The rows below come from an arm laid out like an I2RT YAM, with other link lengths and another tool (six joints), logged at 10 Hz.
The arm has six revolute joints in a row. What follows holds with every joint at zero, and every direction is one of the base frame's. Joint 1 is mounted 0.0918 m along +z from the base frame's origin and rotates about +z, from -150 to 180 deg. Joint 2 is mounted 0.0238 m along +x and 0.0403 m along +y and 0.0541 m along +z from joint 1 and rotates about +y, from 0 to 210 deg. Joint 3 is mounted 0.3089 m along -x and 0.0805 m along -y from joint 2 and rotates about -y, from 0 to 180 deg. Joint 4 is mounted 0.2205 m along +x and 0.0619 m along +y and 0.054 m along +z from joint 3 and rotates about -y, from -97 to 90 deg. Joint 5 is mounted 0.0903 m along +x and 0.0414 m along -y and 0.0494 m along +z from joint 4 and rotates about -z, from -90 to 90 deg. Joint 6 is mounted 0.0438 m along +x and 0.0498 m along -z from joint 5 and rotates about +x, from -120 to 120 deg. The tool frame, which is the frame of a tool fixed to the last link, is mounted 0.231 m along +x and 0.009 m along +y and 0.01 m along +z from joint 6; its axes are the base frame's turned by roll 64.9, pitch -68.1 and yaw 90 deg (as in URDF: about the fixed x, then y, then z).
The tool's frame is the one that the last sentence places.
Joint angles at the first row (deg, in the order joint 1, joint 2, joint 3, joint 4, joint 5, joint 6):
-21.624 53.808 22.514 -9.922 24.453 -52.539
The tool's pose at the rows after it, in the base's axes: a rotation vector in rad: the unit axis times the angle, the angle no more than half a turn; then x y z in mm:
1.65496, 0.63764, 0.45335, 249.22, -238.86, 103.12
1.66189, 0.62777, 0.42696, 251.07, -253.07, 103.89
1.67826, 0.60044, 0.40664, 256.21, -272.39, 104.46
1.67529, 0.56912, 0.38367, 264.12, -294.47, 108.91
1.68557, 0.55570, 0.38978, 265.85, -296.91, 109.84
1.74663, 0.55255, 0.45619, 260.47, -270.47, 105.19
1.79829, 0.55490, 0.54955, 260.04, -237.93, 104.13
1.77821, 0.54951, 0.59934, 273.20, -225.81, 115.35
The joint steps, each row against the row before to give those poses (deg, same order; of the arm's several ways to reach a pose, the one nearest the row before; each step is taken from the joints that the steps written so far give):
-3.159 -0.410 -0.876 2.849 -1.981 -2.345
-2.726 3.506 1.171 2.296 -0.869 -1.343
-3.551 5.035 1.884 3.149 -1.614 -0.830
-2.335 5.054 2.104 3.686 -0.151 -0.542
-0.659 0.642 0.855 -0.343 -0.725 0.511
-0.003 -4.751 0.391 -7.228 -4.049 2.555
0.734 -5.245 0.253 -6.679 -4.695 2.538
3.572 -1.528 0.466 -0.480 0.955 2.362

